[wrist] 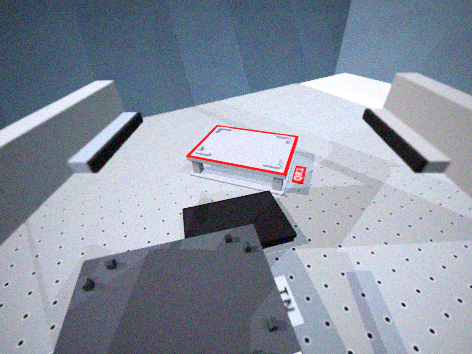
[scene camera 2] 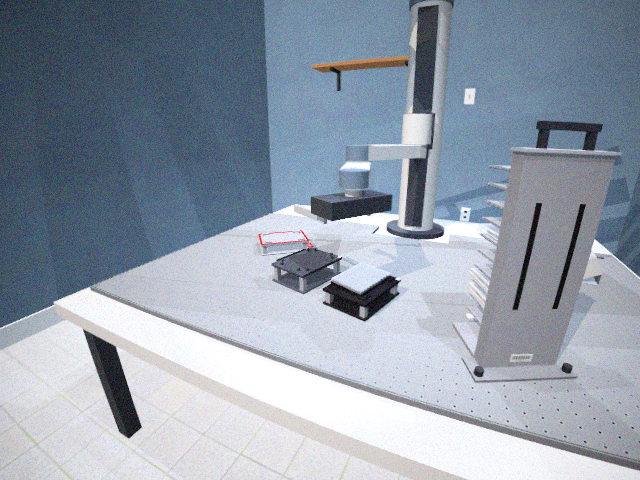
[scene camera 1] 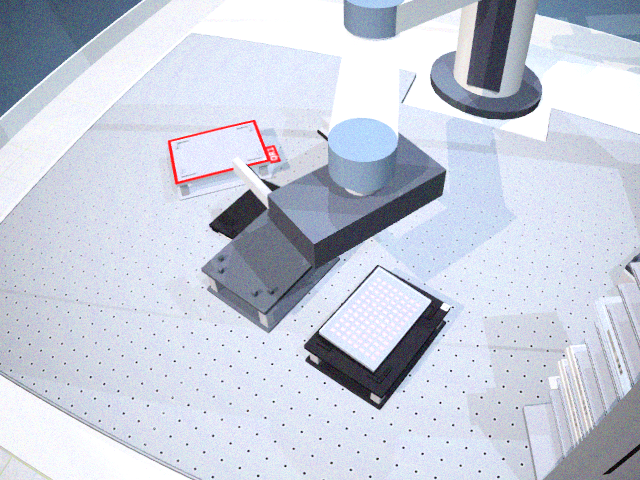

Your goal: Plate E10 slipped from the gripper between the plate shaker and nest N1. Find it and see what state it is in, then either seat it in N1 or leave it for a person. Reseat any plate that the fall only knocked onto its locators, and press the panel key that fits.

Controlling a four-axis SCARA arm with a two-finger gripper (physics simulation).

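Places are measured from the arm's base along level axes (x back, y right, z up), in metres.
Pixels of known places: gripper, between the fingertips: [wrist: 249, 98] [scene camera 1: 281, 142]; arm's base, origin of its link: [scene camera 2: 414, 230] [scene camera 1: 485, 85].
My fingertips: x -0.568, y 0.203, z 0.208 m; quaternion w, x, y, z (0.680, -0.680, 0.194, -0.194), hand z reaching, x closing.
Ahead of a thing's pixels: the offset from my fingertips to its top centre.
My gripper [scene camera 1: 279, 149] [wrist: 249, 98] is open with nothing between its fingers, above the bench, facing the red-edged stand. A black, slab-like plate @[dx +0.023, dy +0.071, dz -0.176 m] [scene camera 1: 240, 217] [wrist: 235, 220] lies flat on the bench between nest N1 @[dx -0.071, dy -0.005, dz -0.132 m] [scene camera 1: 258, 263] [scene camera 2: 307, 261] [wrist: 175, 300] and that stand, partly hidden behind N1. I can read no label on it, and it does not show in scene camera 2. N1 is a dark raised nest; its visible top bears small locator posts and no plate. A white plate with pinkish wells @[dx -0.122, dy -0.178, dz -0.130 m] [scene camera 1: 375, 320] [scene camera 2: 360, 277] rests on a black nest @[dx -0.123, dy -0.184, dz -0.147 m] [scene camera 1: 413, 341] [scene camera 2: 343, 294] and looks about level.
The red-edged white stand [scene camera 1: 219, 152] [scene camera 2: 283, 237] [wrist: 245, 148] with corner brackets and a red tag is beyond the black plate and bears no plate. A tall grey plate rack [scene camera 1: 594, 444] [scene camera 2: 542, 258] stands at the right. The arm's column [scene camera 2: 423, 196] rises at the back.
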